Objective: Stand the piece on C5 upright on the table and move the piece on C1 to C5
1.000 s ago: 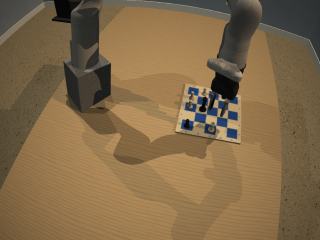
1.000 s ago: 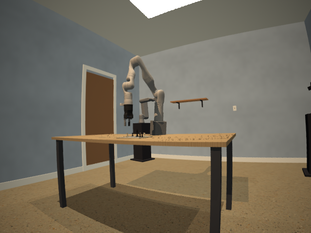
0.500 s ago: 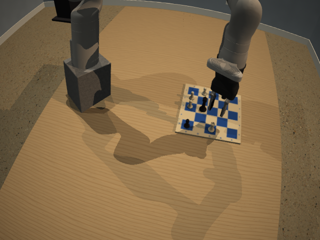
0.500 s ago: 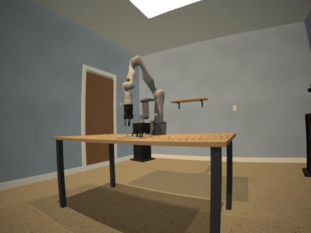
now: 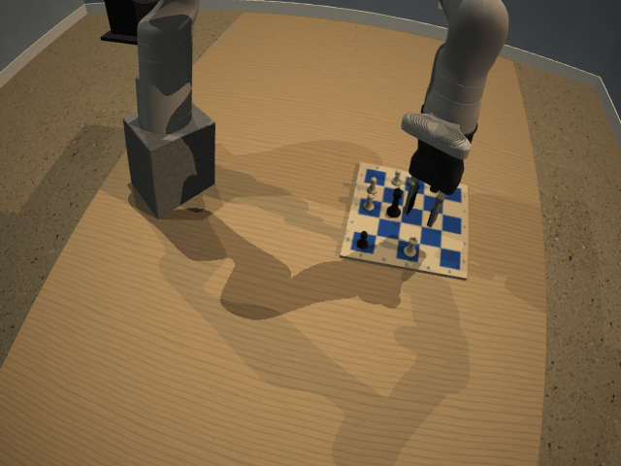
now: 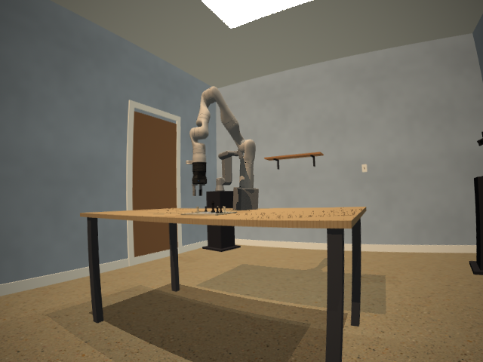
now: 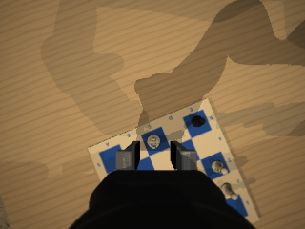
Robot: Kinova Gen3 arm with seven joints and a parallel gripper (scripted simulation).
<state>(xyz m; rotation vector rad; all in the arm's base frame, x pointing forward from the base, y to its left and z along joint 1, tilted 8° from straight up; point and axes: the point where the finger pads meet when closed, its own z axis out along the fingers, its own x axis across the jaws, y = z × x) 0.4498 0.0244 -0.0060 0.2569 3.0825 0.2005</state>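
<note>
Right now my hand is 9 cm above the white rook. Round my hand: chessboard: 2 cm behind, 7 cm to the left, 11 cm below; tall black piece: 5 cm behind, 7 cm to the left, 8 cm below.
</note>
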